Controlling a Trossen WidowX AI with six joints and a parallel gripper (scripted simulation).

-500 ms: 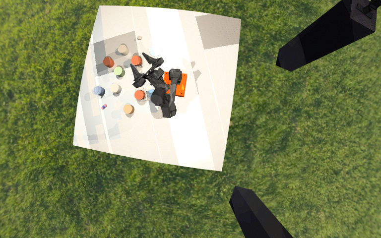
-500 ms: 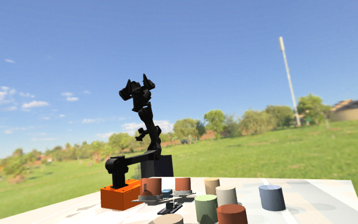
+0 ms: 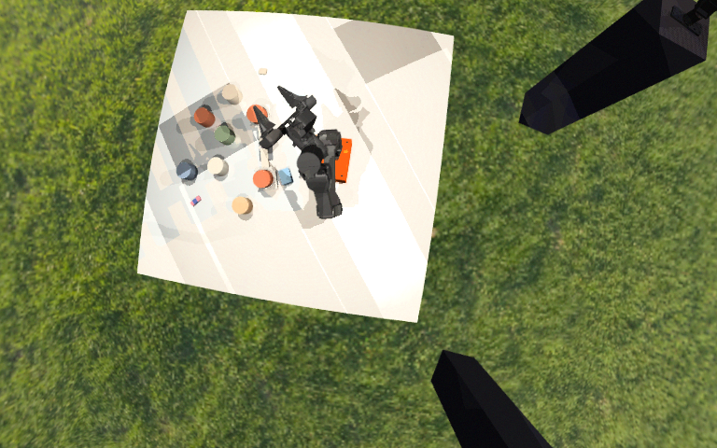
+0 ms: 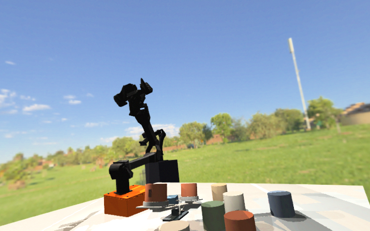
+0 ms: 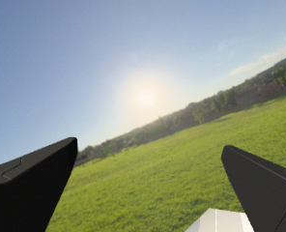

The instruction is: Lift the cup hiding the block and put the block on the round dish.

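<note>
Now: gripper tip 530 mm above the mint-green block, 170 mm to the right of it and 110 mm short of it. Round my gripper tip: pale blue round dish 560 mm below, 210 mm to the right, 120 mm ahead; small balance 530 mm below, 160 mm ahead, 50 mm to the left; tan cup 530 mm below, 320 mm to the left, 160 mm ahead.
</note>
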